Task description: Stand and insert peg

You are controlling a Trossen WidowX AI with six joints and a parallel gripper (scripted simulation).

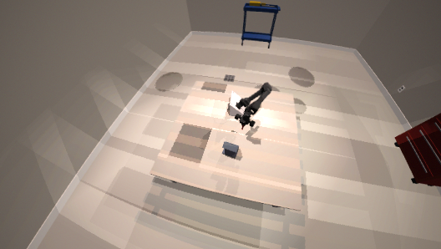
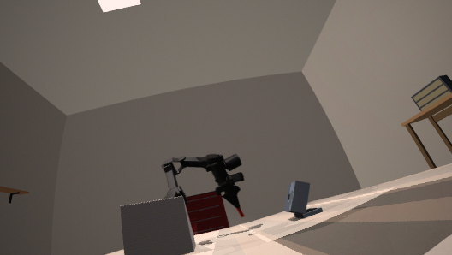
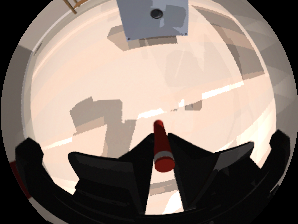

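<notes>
Right now my gripper tip is 220 mm short of the grey-blue sloped panel, 70 mm to the left of it and 30 mm above it. From my gripper tip the other things lie so: red peg (10 mm behind, 20 mm above).
</notes>
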